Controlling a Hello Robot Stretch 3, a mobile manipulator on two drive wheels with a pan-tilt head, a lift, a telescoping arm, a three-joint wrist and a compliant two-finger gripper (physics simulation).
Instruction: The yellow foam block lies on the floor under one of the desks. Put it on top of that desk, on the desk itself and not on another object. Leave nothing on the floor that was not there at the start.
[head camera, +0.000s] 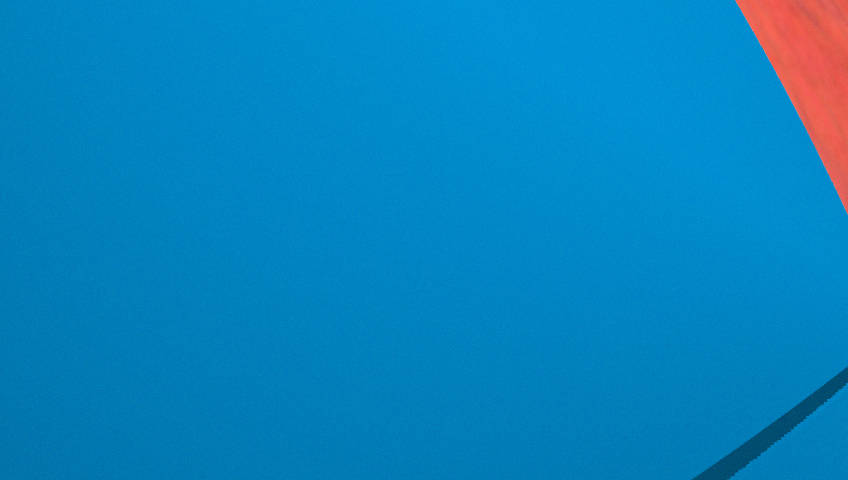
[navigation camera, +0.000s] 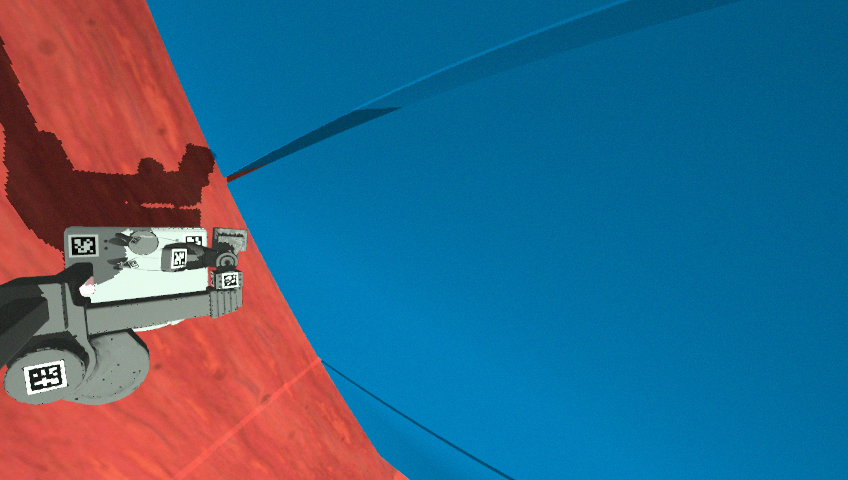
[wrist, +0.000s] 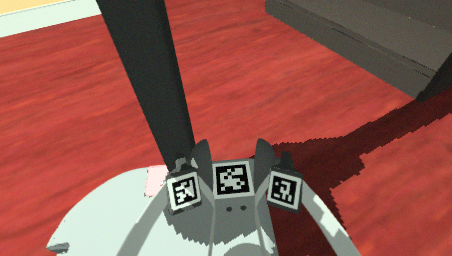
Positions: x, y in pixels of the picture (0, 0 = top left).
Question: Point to the gripper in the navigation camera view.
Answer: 110, 250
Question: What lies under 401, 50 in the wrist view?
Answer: A dark shelf unit.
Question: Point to the gripper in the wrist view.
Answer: At 232, 156
